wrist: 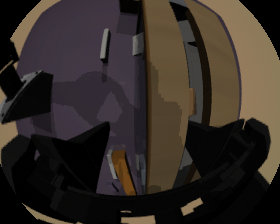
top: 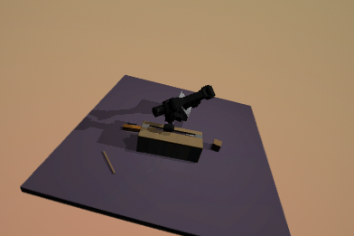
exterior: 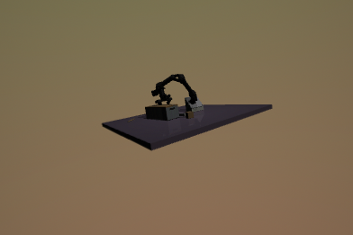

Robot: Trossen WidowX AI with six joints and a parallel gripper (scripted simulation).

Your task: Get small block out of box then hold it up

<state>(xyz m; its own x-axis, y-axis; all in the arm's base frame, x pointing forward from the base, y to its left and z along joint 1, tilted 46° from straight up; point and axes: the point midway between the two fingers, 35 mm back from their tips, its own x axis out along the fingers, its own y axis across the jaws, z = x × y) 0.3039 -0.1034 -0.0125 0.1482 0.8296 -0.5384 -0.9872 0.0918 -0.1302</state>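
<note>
Now: the small brown block 50 mm ahead of my gripper tip and 30 mm to the left of it. Also, from my gripper tip: thin tan stick: 300 mm to the right, 260 mm ahead, 80 mm below; then orange rod: 210 mm to the right, 70 mm below, 40 mm behind.
</note>
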